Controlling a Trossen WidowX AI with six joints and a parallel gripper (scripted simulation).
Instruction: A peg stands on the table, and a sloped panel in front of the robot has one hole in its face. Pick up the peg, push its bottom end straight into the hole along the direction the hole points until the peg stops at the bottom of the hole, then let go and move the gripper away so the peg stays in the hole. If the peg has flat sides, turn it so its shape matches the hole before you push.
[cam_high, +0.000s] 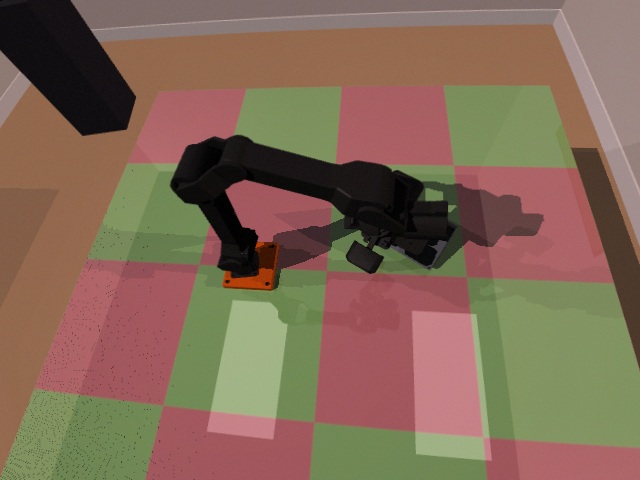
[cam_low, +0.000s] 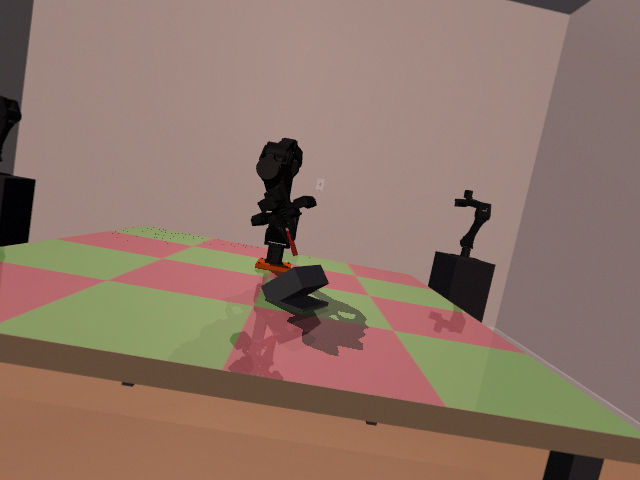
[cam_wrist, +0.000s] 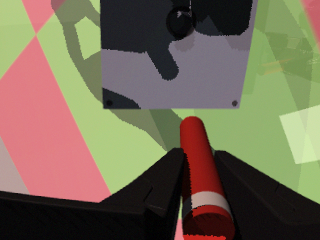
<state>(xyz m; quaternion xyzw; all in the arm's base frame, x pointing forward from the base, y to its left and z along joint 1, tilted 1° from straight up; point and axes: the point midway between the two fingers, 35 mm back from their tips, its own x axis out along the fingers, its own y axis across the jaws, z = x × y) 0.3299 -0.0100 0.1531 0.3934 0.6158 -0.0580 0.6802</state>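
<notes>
The grey sloped panel is 10 cm below my gripper tip, 8 cm ahead of it and 2 cm to the left of it. Round my gripper tip: dark red peg (2 cm above, 1 cm to the right).
</notes>
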